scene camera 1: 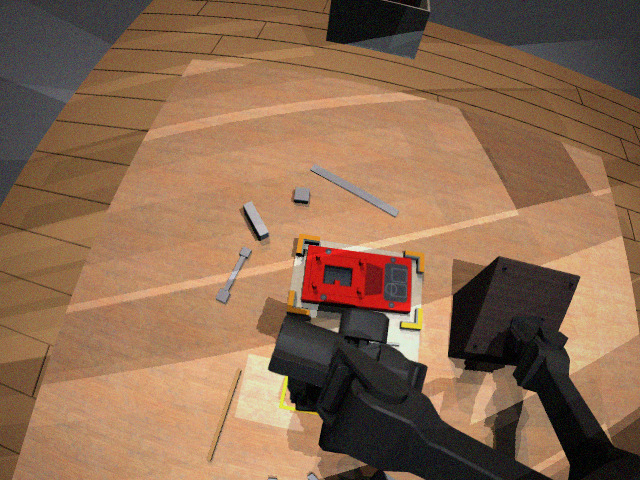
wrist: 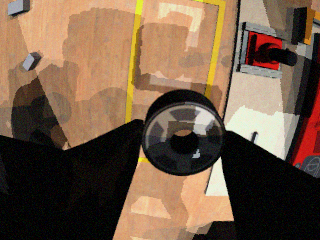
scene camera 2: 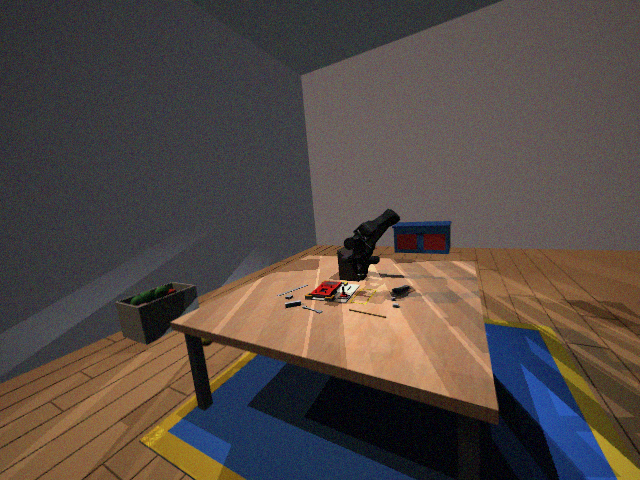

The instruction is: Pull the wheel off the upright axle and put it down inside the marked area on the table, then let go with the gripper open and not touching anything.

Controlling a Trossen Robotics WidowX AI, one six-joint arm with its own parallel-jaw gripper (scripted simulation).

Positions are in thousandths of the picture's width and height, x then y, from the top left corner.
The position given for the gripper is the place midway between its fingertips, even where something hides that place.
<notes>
The gripper (scene camera 1: 538,805) holds a dark grey wheel (wrist: 586,648). Further things: an upright axle (wrist: 830,215) and a long strip (scene camera 1: 545,389).
The gripper shows as well in the wrist view (wrist: 573,556). The wrist view does not show the long strip: it is out of frame.
</notes>
